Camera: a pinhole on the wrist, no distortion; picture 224 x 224 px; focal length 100.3 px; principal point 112.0 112.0 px. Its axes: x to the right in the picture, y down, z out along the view. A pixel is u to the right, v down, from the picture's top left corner.
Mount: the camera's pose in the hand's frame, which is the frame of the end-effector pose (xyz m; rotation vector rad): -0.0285 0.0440 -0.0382 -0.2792 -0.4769 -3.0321
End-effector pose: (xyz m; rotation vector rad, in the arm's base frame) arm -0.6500 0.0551 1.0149 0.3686 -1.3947 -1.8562
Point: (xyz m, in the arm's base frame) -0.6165 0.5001 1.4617
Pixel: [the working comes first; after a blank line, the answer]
In the camera's frame: 0.2961 -0.1880 0.5166

169 75
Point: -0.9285 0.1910 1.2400
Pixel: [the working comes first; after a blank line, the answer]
In the camera's frame: -0.0877 0.0974 0.4015

90 136
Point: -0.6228 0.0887 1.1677
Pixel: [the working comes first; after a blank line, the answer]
In the camera's frame: -0.0028 -0.0662 0.1273

110 60
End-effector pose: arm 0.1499 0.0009 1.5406 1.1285 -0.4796 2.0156
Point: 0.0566 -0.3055 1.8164
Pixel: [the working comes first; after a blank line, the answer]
In the camera's frame: -0.0994 -0.1110 0.4071

88 85
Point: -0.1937 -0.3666 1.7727
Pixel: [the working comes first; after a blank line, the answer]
In the camera's frame: -0.1455 -0.3647 0.3651

72 12
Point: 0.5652 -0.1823 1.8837
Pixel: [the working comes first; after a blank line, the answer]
In the camera's frame: 0.0104 0.4001 0.4789

114 196
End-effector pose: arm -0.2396 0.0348 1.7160 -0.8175 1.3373 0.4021
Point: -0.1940 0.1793 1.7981
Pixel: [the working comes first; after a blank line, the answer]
In the camera's frame: 0.0990 0.0489 0.1519

177 144
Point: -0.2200 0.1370 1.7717
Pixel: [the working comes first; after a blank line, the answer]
In the camera's frame: 0.0629 0.0393 0.1098

169 148
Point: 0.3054 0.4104 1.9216
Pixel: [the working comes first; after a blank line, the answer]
In the camera's frame: 0.2534 0.4109 0.5558

158 186
